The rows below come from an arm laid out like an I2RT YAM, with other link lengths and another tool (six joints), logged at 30 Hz.
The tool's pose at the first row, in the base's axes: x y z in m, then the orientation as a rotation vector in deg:
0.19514 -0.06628 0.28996 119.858 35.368 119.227
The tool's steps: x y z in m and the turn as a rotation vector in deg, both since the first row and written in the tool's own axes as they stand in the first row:
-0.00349 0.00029 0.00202 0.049 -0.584 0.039
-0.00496 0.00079 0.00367 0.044 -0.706 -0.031
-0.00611 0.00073 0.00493 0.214 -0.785 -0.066
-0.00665 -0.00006 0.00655 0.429 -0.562 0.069
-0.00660 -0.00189 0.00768 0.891 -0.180 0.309
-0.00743 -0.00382 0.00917 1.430 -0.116 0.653
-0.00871 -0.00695 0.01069 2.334 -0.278 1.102
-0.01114 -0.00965 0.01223 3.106 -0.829 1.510
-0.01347 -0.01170 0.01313 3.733 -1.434 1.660
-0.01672 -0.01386 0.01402 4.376 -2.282 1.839
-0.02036 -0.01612 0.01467 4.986 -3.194 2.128
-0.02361 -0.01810 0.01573 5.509 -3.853 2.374
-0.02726 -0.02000 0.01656 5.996 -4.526 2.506
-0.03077 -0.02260 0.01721 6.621 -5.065 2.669
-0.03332 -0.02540 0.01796 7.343 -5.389 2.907
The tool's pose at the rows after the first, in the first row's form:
0.19729 -0.06745 0.28674 120.444 35.311 118.567
0.19905 -0.06812 0.28549 120.500 35.353 118.386
0.20031 -0.06825 0.28435 120.635 35.573 118.295
0.20177 -0.06742 0.28348 120.648 35.731 118.654
0.20251 -0.06552 0.28281 120.725 36.104 119.286
0.20362 -0.06379 0.28126 121.209 36.430 119.606
0.20454 -0.06112 0.27885 122.172 37.060 119.753
0.20560 -0.05927 0.27553 123.392 37.521 119.390
0.20616 -0.05810 0.27257 124.388 38.042 118.802
0.20672 -0.05717 0.26872 125.632 38.519 117.926
0.20703 -0.05634 0.26448 126.996 38.845 117.012
0.20779 -0.05554 0.26068 128.050 39.142 116.367
0.20835 -0.05501 0.25656 129.006 39.500 115.634
0.20859 -0.05382 0.25231 129.939 40.015 115.085
0.20887 -0.05208 0.24888 130.791 40.612 114.841

